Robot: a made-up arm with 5 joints. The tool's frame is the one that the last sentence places. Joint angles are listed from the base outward.
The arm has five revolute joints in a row. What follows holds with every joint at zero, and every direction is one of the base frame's.
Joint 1 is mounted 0.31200 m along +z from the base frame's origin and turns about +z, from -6.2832 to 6.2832 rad.
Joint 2 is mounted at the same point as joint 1 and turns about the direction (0, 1, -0.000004), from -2.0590 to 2.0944 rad.
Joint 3 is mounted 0.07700 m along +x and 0.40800 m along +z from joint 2 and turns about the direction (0, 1, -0.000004), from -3.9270 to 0.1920 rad.
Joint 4 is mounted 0.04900 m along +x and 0.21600 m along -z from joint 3 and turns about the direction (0, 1, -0.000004), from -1.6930 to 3.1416 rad.
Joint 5 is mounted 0.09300 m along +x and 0.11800 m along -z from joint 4 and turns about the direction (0, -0.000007, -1), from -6.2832 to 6.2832 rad.
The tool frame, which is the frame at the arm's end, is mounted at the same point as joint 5; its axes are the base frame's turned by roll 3.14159, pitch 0.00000 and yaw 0.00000 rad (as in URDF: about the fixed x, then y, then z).
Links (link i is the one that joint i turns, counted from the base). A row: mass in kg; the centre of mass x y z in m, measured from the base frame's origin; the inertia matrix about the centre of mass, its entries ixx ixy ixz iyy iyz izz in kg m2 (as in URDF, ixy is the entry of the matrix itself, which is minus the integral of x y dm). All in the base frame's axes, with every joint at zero. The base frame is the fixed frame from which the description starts. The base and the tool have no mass.
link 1: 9.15; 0.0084 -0.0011 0.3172; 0.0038 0 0 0.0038 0 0.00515
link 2: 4.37; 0.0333 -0.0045 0.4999; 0.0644 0 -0.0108 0.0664 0 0.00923
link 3: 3.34; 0.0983 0.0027 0.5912; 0.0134 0 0.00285 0.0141 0 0.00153
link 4: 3.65; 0.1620 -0.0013 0.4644; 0.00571 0 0.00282 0.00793 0 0.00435
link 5: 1.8; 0.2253 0.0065 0.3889; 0.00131 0 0 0.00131 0 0.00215
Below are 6 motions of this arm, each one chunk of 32 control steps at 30 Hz.
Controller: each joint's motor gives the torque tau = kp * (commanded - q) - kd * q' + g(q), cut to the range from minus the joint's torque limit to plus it. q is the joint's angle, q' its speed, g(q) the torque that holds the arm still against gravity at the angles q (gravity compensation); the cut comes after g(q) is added. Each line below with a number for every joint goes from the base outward.
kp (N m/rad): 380 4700 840 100 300
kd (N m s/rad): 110 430 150 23 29
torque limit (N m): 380 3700 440 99 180
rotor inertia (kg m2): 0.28 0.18 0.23 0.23 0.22
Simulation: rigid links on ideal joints. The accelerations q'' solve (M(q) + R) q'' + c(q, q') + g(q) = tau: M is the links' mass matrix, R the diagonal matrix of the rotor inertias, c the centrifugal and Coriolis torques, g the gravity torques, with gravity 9.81 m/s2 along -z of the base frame. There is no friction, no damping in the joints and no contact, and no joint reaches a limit. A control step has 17 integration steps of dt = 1/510 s. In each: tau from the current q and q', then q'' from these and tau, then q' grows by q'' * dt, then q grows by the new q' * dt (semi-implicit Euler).
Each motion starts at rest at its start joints. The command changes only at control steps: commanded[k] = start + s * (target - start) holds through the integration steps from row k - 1 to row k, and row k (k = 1, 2, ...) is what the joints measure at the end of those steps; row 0 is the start. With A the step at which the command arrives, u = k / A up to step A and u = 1 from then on. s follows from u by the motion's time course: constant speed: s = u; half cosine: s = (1 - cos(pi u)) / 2; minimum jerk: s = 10 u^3 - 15 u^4 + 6 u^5; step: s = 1 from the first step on.
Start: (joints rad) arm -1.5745 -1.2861 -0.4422 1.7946 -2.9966
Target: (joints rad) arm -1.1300 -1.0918 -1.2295 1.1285 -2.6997
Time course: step
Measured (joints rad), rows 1 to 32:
1: -1.5320 -1.2285 -0.5622 1.7462 -2.9192
2: -1.4872 -1.1857 -0.6781 1.6575 -2.8512
3: -1.4474 -1.1562 -0.7739 1.5784 -2.8041
4: -1.4122 -1.1358 -0.8531 1.5111 -2.7717
5: -1.3810 -1.1219 -0.9185 1.4541 -2.7494
6: -1.3532 -1.1124 -0.9725 1.4057 -2.7339
7: -1.3285 -1.1059 -1.0172 1.3647 -2.7233
8: -1.3066 -1.1015 -1.0541 1.3298 -2.7160
9: -1.2871 -1.0985 -1.0846 1.3002 -2.7109
10: -1.2697 -1.0964 -1.1099 1.2749 -2.7075
11: -1.2542 -1.0950 -1.1307 1.2534 -2.7051
12: -1.2405 -1.0940 -1.1479 1.2351 -2.7034
13: -1.2283 -1.0934 -1.1622 1.2195 -2.7023
14: -1.2174 -1.0929 -1.1739 1.2062 -2.7015
15: -1.2077 -1.0926 -1.1836 1.1948 -2.7009
16: -1.1991 -1.0924 -1.1916 1.1851 -2.7005
17: -1.1915 -1.0922 -1.1983 1.1769 -2.7003
18: -1.1847 -1.0921 -1.2037 1.1698 -2.7001
19: -1.1786 -1.0920 -1.2082 1.1638 -2.7000
20: -1.1732 -1.0920 -1.2120 1.1586 -2.6999
21: -1.1684 -1.0919 -1.2150 1.1543 -2.6998
22: -1.1642 -1.0919 -1.2176 1.1505 -2.6998
23: -1.1604 -1.0919 -1.2197 1.1473 -2.6998
24: -1.1570 -1.0919 -1.2214 1.1446 -2.6997
25: -1.1540 -1.0919 -1.2228 1.1423 -2.6997
26: -1.1514 -1.0918 -1.2240 1.1403 -2.6997
27: -1.1490 -1.0918 -1.2249 1.1386 -2.6997
28: -1.1469 -1.0918 -1.2257 1.1371 -2.6997
29: -1.1450 -1.0918 -1.2264 1.1359 -2.6997
30: -1.1433 -1.0918 -1.2269 1.1348 -2.6997
31: -1.1419 -1.0918 -1.2274 1.1339 -2.6997
32: -1.1406 -1.0918 -1.2278 1.1331 -2.6997

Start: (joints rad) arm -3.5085 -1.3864 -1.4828 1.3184 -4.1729
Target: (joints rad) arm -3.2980 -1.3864 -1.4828 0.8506 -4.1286
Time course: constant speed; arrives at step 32
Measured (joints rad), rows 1 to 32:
1: -3.5080 -1.3864 -1.4828 1.3170 -4.1725
2: -3.5068 -1.3864 -1.4827 1.3137 -4.1719
3: -3.5050 -1.3864 -1.4827 1.3088 -4.1710
4: -3.5027 -1.3864 -1.4827 1.3026 -4.1699
5: -3.4999 -1.3864 -1.4827 1.2951 -4.1688
6: -3.4967 -1.3864 -1.4827 1.2866 -4.1675
7: -3.4930 -1.3864 -1.4827 1.2773 -4.1663
8: -3.4891 -1.3864 -1.4827 1.2672 -4.1650
9: -3.4848 -1.3864 -1.4827 1.2565 -4.1636
10: -3.4803 -1.3864 -1.4827 1.2452 -4.1623
11: -3.4756 -1.3864 -1.4827 1.2334 -4.1609
12: -3.4706 -1.3864 -1.4827 1.2213 -4.1595
13: -3.4655 -1.3864 -1.4827 1.2088 -4.1582
14: -3.4602 -1.3864 -1.4827 1.1960 -4.1568
15: -3.4547 -1.3864 -1.4827 1.1829 -4.1554
16: -3.4491 -1.3864 -1.4828 1.1696 -4.1540
17: -3.4434 -1.3864 -1.4828 1.1561 -4.1527
18: -3.4377 -1.3864 -1.4828 1.1425 -4.1513
19: -3.4318 -1.3864 -1.4828 1.1287 -4.1499
20: -3.4258 -1.3864 -1.4828 1.1148 -4.1485
21: -3.4198 -1.3864 -1.4828 1.1008 -4.1471
22: -3.4137 -1.3864 -1.4828 1.0867 -4.1457
23: -3.4075 -1.3864 -1.4828 1.0725 -4.1444
24: -3.4013 -1.3864 -1.4828 1.0583 -4.1430
25: -3.3951 -1.3864 -1.4828 1.0440 -4.1416
26: -3.3888 -1.3864 -1.4828 1.0297 -4.1402
27: -3.3825 -1.3864 -1.4828 1.0153 -4.1388
28: -3.3762 -1.3864 -1.4828 1.0009 -4.1374
29: -3.3698 -1.3864 -1.4828 0.9865 -4.1361
30: -3.3634 -1.3864 -1.4828 0.9720 -4.1347
31: -3.3570 -1.3864 -1.4828 0.9575 -4.1333
32: -3.3506 -1.3864 -1.4828 0.9430 -4.1319

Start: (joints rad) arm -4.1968 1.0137 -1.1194 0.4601 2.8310
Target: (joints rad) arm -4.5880 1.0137 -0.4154 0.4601 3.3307
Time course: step
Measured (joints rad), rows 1 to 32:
1: -4.2210 1.0108 -1.0112 0.4386 2.9603
2: -4.2611 1.0127 -0.9078 0.4425 3.0753
3: -4.3000 1.0137 -0.8221 0.4481 3.1547
4: -4.3344 1.0142 -0.7513 0.4526 3.2095
5: -4.3643 1.0144 -0.6928 0.4559 3.2472
6: -4.3905 1.0144 -0.6444 0.4584 3.2732
7: -4.4134 1.0143 -0.6045 0.4602 3.2911
8: -4.4336 1.0142 -0.5716 0.4615 3.3034
9: -4.4513 1.0141 -0.5444 0.4624 3.3119
10: -4.4669 1.0140 -0.5219 0.4629 3.3177
11: -4.4807 1.0139 -0.5033 0.4633 3.3218
12: -4.4930 1.0139 -0.4880 0.4634 3.3246
13: -4.5038 1.0138 -0.4754 0.4635 3.3265
14: -4.5133 1.0138 -0.4649 0.4634 3.3278
15: -4.5218 1.0138 -0.4563 0.4633 3.3287
16: -4.5293 1.0138 -0.4492 0.4631 3.3293
17: -4.5359 1.0137 -0.4433 0.4629 3.3297
18: -4.5418 1.0137 -0.4384 0.4627 3.3300
19: -4.5470 1.0137 -0.4344 0.4625 3.3302
20: -4.5517 1.0137 -0.4311 0.4623 3.3304
21: -4.5558 1.0137 -0.4284 0.4621 3.3305
22: -4.5594 1.0137 -0.4261 0.4619 3.3306
23: -4.5626 1.0137 -0.4242 0.4617 3.3306
24: -4.5655 1.0137 -0.4227 0.4616 3.3306
25: -4.5680 1.0137 -0.4214 0.4614 3.3307
26: -4.5703 1.0137 -0.4204 0.4613 3.3307
27: -4.5723 1.0137 -0.4195 0.4611 3.3307
28: -4.5741 1.0137 -0.4188 0.4610 3.3307
29: -4.5756 1.0137 -0.4182 0.4609 3.3307
30: -4.5770 1.0137 -0.4177 0.4608 3.3307
31: -4.5783 1.0137 -0.4173 0.4607 3.3307
32: -4.5794 1.0137 -0.4170 0.4607 3.3307

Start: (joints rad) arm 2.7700 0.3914 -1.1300 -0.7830 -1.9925
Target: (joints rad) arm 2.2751 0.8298 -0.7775 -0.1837 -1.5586
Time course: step
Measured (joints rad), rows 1 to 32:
1: 2.7382 0.5127 -1.0897 -0.7670 -1.8791
2: 2.6907 0.6150 -1.0345 -0.6765 -1.7796
3: 2.6442 0.6849 -0.9882 -0.5946 -1.7110
4: 2.6015 0.7320 -0.9504 -0.5278 -1.6637
5: 2.5631 0.7638 -0.9195 -0.4733 -1.6311
6: 2.5292 0.7852 -0.8942 -0.4284 -1.6086
7: 2.4992 0.7997 -0.8735 -0.3911 -1.5931
8: 2.4728 0.8095 -0.8566 -0.3599 -1.5824
9: 2.4495 0.8161 -0.8426 -0.3336 -1.5750
10: 2.4291 0.8206 -0.8312 -0.3115 -1.5700
11: 2.4111 0.8236 -0.8217 -0.2927 -1.5664
12: 2.3952 0.8257 -0.8139 -0.2767 -1.5640
13: 2.3812 0.8270 -0.8075 -0.2632 -1.5624
14: 2.3688 0.8280 -0.8023 -0.2517 -1.5612
15: 2.3579 0.8286 -0.7979 -0.2418 -1.5604
16: 2.3483 0.8290 -0.7943 -0.2334 -1.5598
17: 2.3398 0.8293 -0.7914 -0.2262 -1.5595
18: 2.3322 0.8295 -0.7890 -0.2201 -1.5592
19: 2.3256 0.8296 -0.7869 -0.2149 -1.5590
20: 2.3197 0.8297 -0.7853 -0.2104 -1.5589
21: 2.3146 0.8297 -0.7839 -0.2065 -1.5588
22: 2.3100 0.8298 -0.7828 -0.2033 -1.5587
23: 2.3059 0.8298 -0.7819 -0.2005 -1.5587
24: 2.3024 0.8298 -0.7811 -0.1981 -1.5587
25: 2.2992 0.8298 -0.7805 -0.1960 -1.5587
26: 2.2964 0.8298 -0.7799 -0.1942 -1.5586
27: 2.2939 0.8298 -0.7795 -0.1927 -1.5586
28: 2.2918 0.8298 -0.7792 -0.1914 -1.5586
29: 2.2898 0.8298 -0.7789 -0.1903 -1.5586
30: 2.2881 0.8298 -0.7786 -0.1894 -1.5586
31: 2.2866 0.8298 -0.7784 -0.1886 -1.5586
32: 2.2853 0.8298 -0.7783 -0.1879 -1.5586

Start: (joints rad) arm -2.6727 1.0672 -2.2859 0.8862 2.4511
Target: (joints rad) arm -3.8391 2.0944 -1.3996 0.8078 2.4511
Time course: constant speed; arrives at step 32
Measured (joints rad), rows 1 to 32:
1: -2.6742 1.0753 -2.2836 0.8824 2.4511
2: -2.6788 1.0912 -2.2765 0.8788 2.4510
3: -2.6867 1.1125 -2.2653 0.8762 2.4510
4: -2.6980 1.1376 -2.2508 0.8743 2.4510
5: -2.7123 1.1650 -2.2338 0.8729 2.4510
6: -2.7294 1.1941 -2.2147 0.8716 2.4510
7: -2.7490 1.2242 -2.1941 0.8703 2.4510
8: -2.7708 1.2550 -2.1721 0.8690 2.4510
9: -2.7945 1.2862 -2.1492 0.8677 2.4510
10: -2.8200 1.3178 -2.1254 0.8662 2.4510
11: -2.8470 1.3495 -2.1009 0.8646 2.4510
12: -2.8753 1.3814 -2.0759 0.8628 2.4510
13: -2.9048 1.4133 -2.0504 0.8610 2.4510
14: -2.9352 1.4453 -2.0245 0.8591 2.4510
15: -2.9666 1.4774 -1.9984 0.8571 2.4510
16: -2.9987 1.5094 -1.9719 0.8550 2.4510
17: -3.0315 1.5415 -1.9453 0.8529 2.4510
18: -3.0648 1.5735 -1.9185 0.8507 2.4510
19: -3.0986 1.6056 -1.8916 0.8485 2.4510
20: -3.1327 1.6377 -1.8645 0.8463 2.4510
21: -3.1672 1.6698 -1.8373 0.8440 2.4510
22: -3.2020 1.7019 -1.8101 0.8418 2.4510
23: -3.2369 1.7340 -1.7827 0.8395 2.4510
24: -3.2721 1.7661 -1.7553 0.8372 2.4510
25: -3.3074 1.7982 -1.7279 0.8349 2.4510
26: -3.3428 1.8303 -1.7004 0.8326 2.4510
27: -3.3783 1.8624 -1.6728 0.8303 2.4510
28: -3.4138 1.8945 -1.6452 0.8280 2.4510
29: -3.4494 1.9266 -1.6176 0.8257 2.4510
30: -3.4851 1.9587 -1.5900 0.8234 2.4510
31: -3.5207 1.9908 -1.5623 0.8211 2.4510
32: -3.5564 2.0229 -1.5347 0.8188 2.4510

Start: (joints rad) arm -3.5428 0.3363 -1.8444 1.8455 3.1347
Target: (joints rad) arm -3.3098 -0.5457 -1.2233 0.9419 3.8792
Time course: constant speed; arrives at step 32
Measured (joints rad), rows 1 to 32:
1: -3.5423 0.3285 -1.8402 1.8420 3.1407
2: -3.5411 0.3144 -1.8338 1.8352 3.1521
3: -3.5391 0.2959 -1.8253 1.8255 3.1672
4: -3.5365 0.2745 -1.8152 1.8132 3.1848
5: -3.5334 0.2511 -1.8035 1.7987 3.2042
6: -3.5298 0.2263 -1.7906 1.7823 3.2248
7: -3.5257 0.2007 -1.7766 1.7643 3.2462
8: -3.5212 0.1744 -1.7618 1.7448 3.2682
9: -3.5165 0.1478 -1.7461 1.7241 3.2906
10: -3.5114 0.1208 -1.7299 1.7024 3.3133
11: -3.5061 0.0937 -1.7131 1.6797 3.3361
12: -3.5005 0.0664 -1.6958 1.6563 3.3591
13: -3.4948 0.0390 -1.6782 1.6322 3.3822
14: -3.4888 0.0116 -1.6603 1.6075 3.4053
15: -3.4827 -0.0159 -1.6421 1.5823 3.4285
16: -3.4765 -0.0434 -1.6237 1.5567 3.4517
17: -3.4702 -0.0709 -1.6051 1.5307 3.4749
18: -3.4637 -0.0984 -1.5864 1.5044 3.4981
19: -3.4572 -0.1259 -1.5676 1.4778 3.5214
20: -3.4506 -0.1535 -1.5487 1.4510 3.5446
21: -3.4439 -0.1810 -1.5297 1.4240 3.5679
22: -3.4371 -0.2086 -1.5106 1.3968 3.5912
23: -3.4303 -0.2361 -1.4915 1.3695 3.6144
24: -3.4235 -0.2637 -1.4723 1.3420 3.6377
25: -3.4166 -0.2913 -1.4530 1.3144 3.6609
26: -3.4096 -0.3188 -1.4338 1.2868 3.6842
27: -3.4027 -0.3464 -1.4145 1.2590 3.7075
28: -3.3957 -0.3739 -1.3952 1.2312 3.7307
29: -3.3886 -0.4015 -1.3759 1.2033 3.7540
30: -3.3816 -0.4291 -1.3566 1.1754 3.7773
31: -3.3745 -0.4566 -1.3372 1.1474 3.8005
32: -3.3674 -0.4842 -1.3178 1.1194 3.8238

